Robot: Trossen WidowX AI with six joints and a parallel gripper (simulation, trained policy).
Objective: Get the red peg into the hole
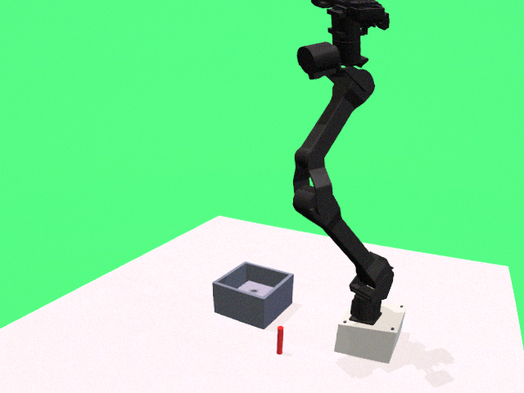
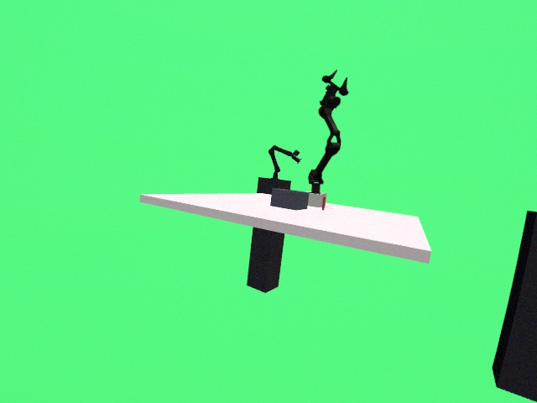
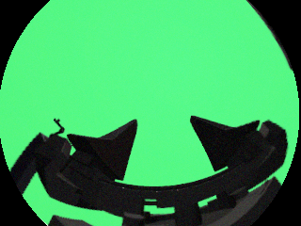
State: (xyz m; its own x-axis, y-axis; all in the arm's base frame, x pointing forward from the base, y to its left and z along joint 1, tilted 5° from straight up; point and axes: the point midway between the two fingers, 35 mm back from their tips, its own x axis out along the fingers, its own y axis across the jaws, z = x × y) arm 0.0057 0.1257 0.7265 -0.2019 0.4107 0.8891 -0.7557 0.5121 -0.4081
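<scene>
The red peg is 110 mm ahead of my gripper tip, 30 mm to the left of it and 810 mm below it. Round my gripper tip: grey box 280 mm ahead, 100 mm to the right, 820 mm below.
</scene>
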